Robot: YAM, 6 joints.
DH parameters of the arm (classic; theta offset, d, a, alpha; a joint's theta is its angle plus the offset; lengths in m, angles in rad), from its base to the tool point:
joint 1: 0 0.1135 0.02 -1.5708
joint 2: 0 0 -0.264 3.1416
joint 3: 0.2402 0 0.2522 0
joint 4: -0.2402 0 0.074 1.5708
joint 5: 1.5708 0 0 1.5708
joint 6: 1.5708 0.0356 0 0
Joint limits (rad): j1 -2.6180..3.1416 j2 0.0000..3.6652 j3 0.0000..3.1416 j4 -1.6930..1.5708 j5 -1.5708..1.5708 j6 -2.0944..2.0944
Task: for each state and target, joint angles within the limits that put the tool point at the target. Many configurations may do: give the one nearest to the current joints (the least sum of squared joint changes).
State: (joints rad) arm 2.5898 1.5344 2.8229 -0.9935 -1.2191 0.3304
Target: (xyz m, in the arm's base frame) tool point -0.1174 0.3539 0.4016
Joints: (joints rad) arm 1.8043 1.8948 2.1305 -1.2987 -1.1384 0.3304
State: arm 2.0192 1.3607 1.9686 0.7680 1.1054 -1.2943
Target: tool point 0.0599 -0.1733 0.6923
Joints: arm 1.7853 1.1341 2.6415 0.5309 0.6531 -1.2943
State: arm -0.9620 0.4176 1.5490 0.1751 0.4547 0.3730
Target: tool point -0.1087 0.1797 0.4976
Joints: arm -1.1022 0.1070 1.3838 0.1086 0.4605 0.3730
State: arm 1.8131 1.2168 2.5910 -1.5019 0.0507 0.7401
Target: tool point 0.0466 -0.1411 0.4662
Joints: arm 1.8752 0.4926 1.9968 -1.6930 0.0607 0.7401
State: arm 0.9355 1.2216 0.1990 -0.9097 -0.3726 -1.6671
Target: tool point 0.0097 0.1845 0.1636
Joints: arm 1.4318 1.2202 0.5978 -0.7511 -0.4649 -1.6671
